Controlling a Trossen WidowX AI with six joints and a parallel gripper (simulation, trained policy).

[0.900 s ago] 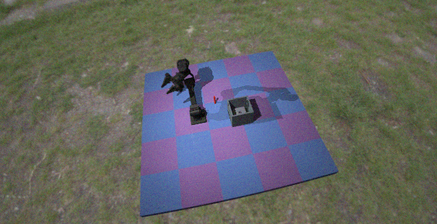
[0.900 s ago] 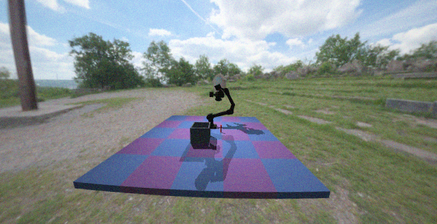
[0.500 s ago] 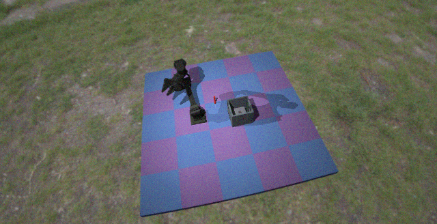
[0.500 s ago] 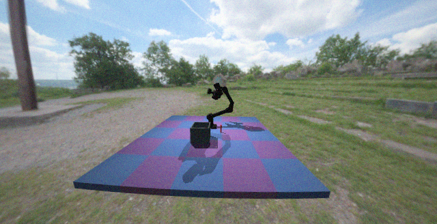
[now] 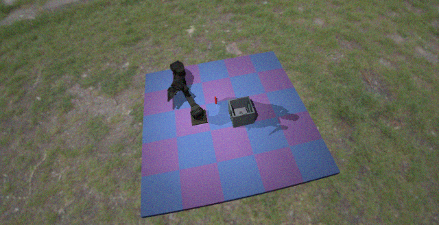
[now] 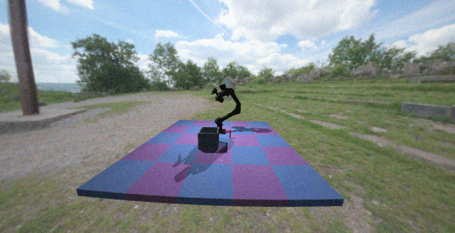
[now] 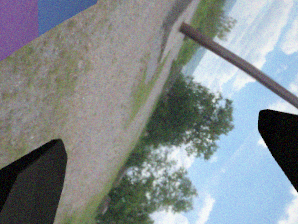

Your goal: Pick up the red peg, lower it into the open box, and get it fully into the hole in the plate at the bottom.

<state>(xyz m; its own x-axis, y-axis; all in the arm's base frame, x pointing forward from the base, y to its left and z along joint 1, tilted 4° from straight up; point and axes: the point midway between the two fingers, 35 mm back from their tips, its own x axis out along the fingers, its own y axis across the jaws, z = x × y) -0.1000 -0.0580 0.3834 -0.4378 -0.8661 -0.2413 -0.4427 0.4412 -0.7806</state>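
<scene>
The red peg is 280 mm ahead of my gripper tip, 240 mm to the left of it and 340 mm below it. The rest, counted from my gripper tip: pale plate: 460 mm ahead, 80 mm to the left, 330 mm below.
</scene>
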